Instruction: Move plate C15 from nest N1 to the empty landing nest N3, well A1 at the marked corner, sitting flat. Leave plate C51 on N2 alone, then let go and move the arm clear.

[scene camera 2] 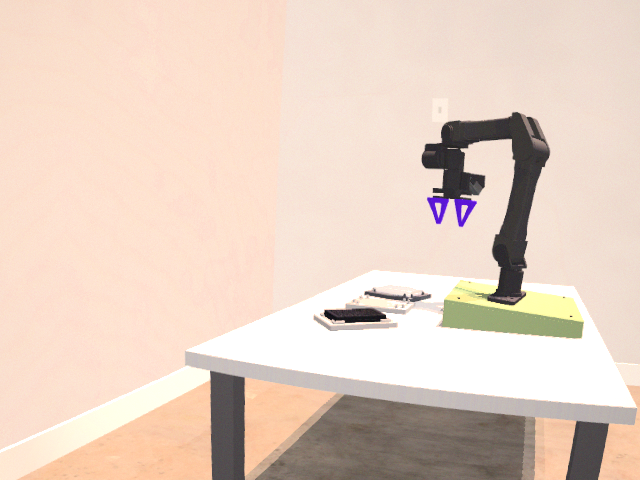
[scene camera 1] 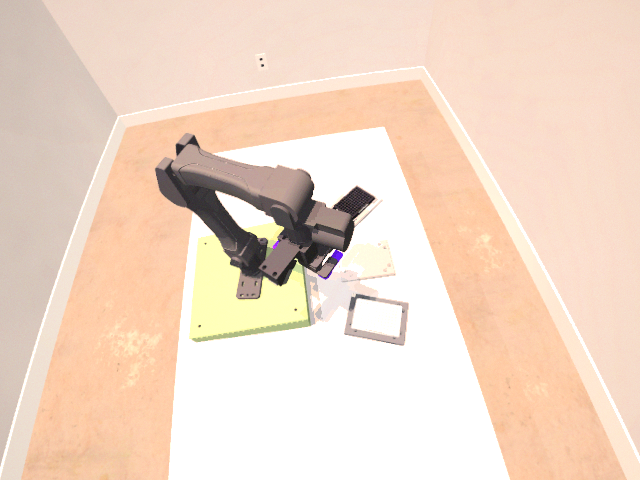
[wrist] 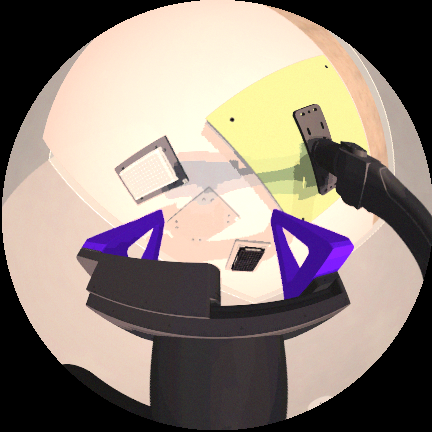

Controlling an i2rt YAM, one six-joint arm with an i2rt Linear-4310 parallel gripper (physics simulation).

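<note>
My gripper is open and empty, high above the table, with its purple fingers pointing down. A white plate sits in a dark grey nest. A black plate sits on a light nest at the other end of the row. Between them is a pale nest with no plate on it. Plate labels, nest labels and the corner mark are not readable.
The arm's base stands on a yellow-green block beside the nests. The nests and block are on a white table. The arm partly covers the black plate's nest in scene camera 1.
</note>
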